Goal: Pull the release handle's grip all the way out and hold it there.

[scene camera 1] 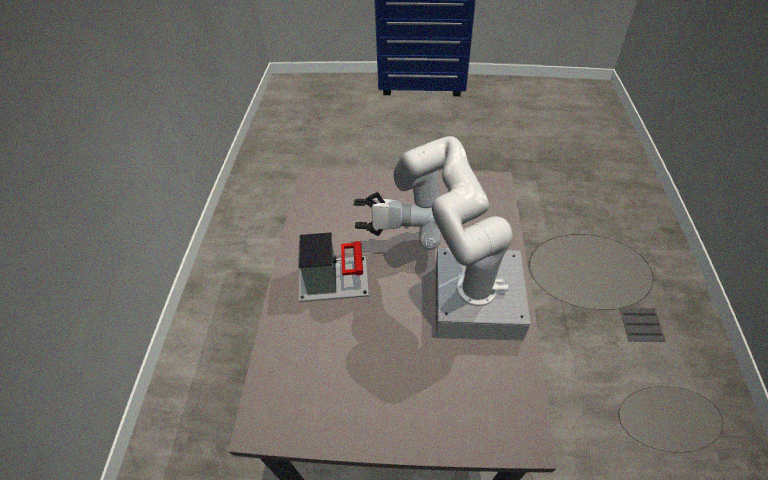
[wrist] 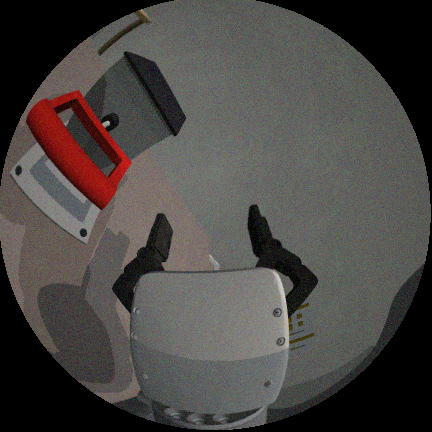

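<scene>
The release handle's red grip [scene camera 1: 357, 258] [wrist: 70, 154] is a rectangular loop with a thick outer bar. It stands out a little from the dark grey housing [scene camera 1: 317, 278] [wrist: 131, 107], joined by a short rod that shows in the wrist view. The housing is mounted on a light grey plate [scene camera 1: 334, 296] [wrist: 75, 222] on the table. My gripper [scene camera 1: 360, 214] [wrist: 206, 218] is open and empty, its fingers spread wide. In the scene view it is beyond the grip, toward the cabinet side, and does not touch it. In the wrist view the grip is at the upper left, ahead of the left finger.
The table [scene camera 1: 396, 435] carries the handle unit at its left side and the robot's pale base block [scene camera 1: 481, 330] at its right. A blue drawer cabinet [scene camera 1: 424, 49] stands on the floor by the back wall. The arm's shadow falls across the table's middle.
</scene>
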